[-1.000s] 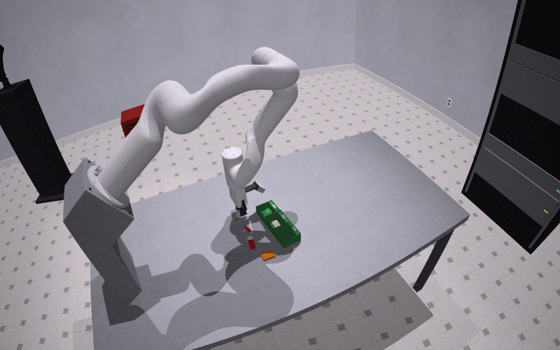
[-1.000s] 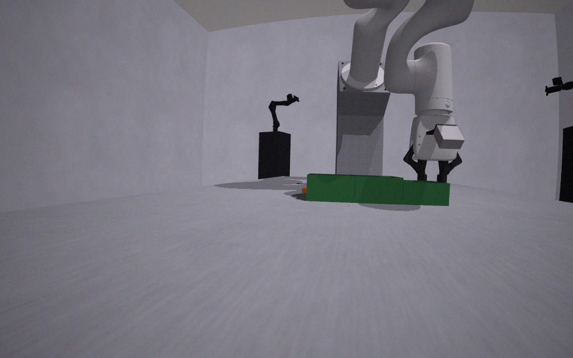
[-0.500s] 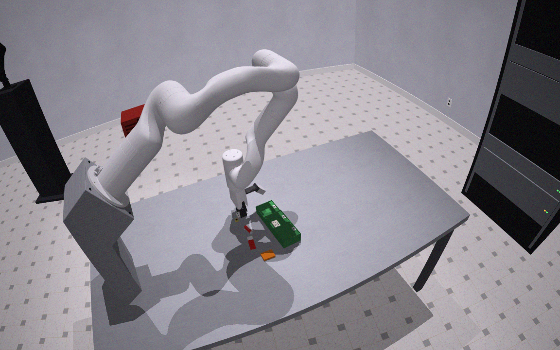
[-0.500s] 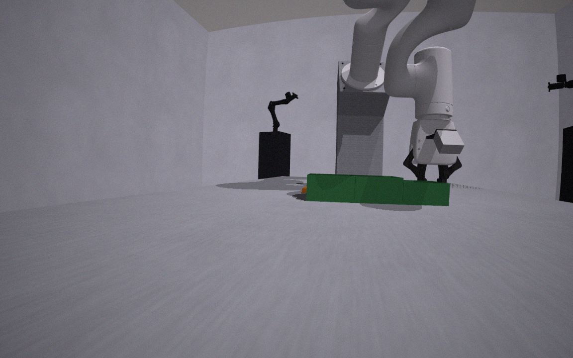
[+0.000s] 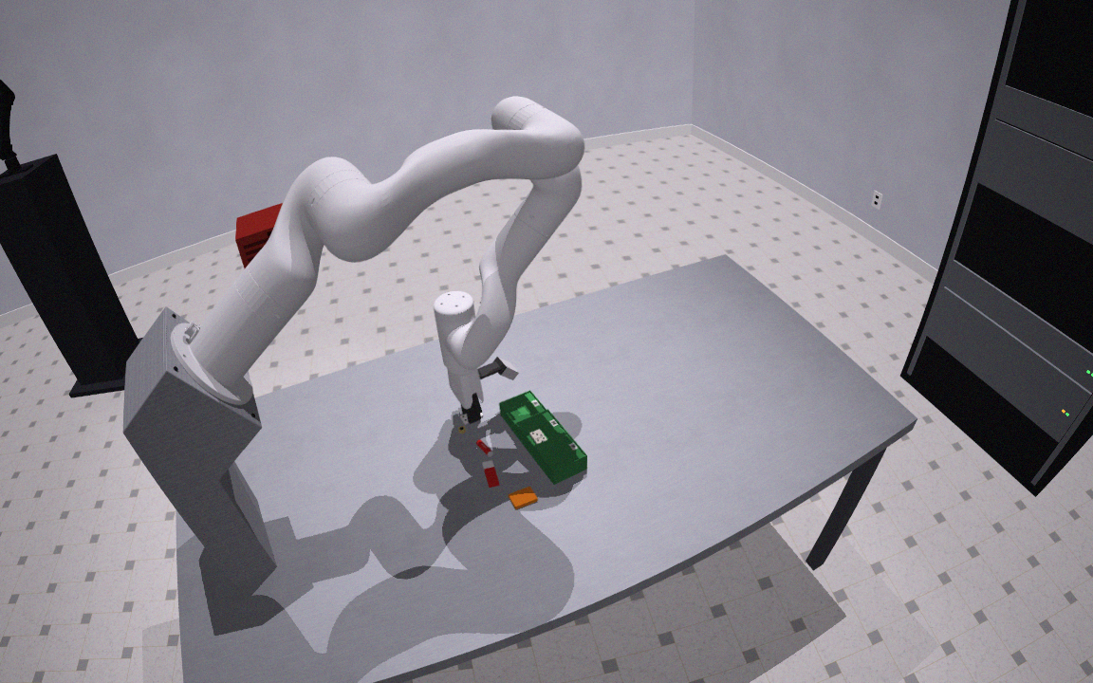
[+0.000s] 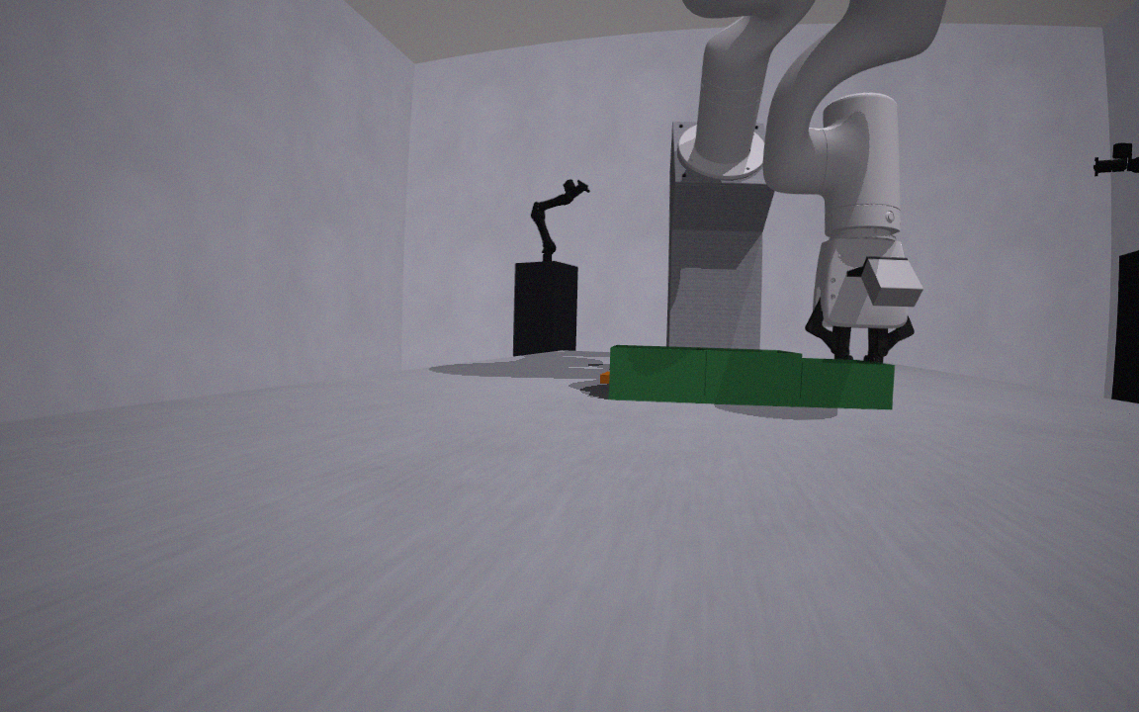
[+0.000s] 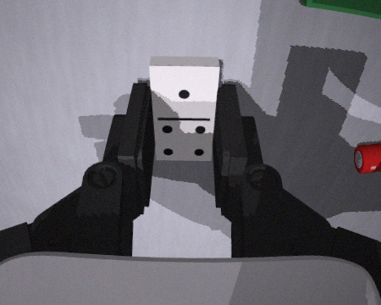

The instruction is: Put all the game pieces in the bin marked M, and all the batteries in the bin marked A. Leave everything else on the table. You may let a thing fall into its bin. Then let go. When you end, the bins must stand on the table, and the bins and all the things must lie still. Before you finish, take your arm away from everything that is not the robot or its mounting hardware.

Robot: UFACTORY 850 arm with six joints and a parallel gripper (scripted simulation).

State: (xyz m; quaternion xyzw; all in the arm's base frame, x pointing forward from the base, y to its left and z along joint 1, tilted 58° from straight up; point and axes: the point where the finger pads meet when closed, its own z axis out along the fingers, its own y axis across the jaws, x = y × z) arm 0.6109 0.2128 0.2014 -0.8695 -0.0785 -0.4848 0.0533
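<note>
Now: the yellow nut 40 mm to the right of my hand, 30 mm behind it and 20 mm below it. The rest, counted from my hand: orange flat block: 270 mm to the right, 80 mm ahead, 20 mm below; green bin: 150 mm ahead, 110 mm to the right; red cylindrical battery: 110 mm to the right, 20 mm below, 20 mm ahead.
</note>
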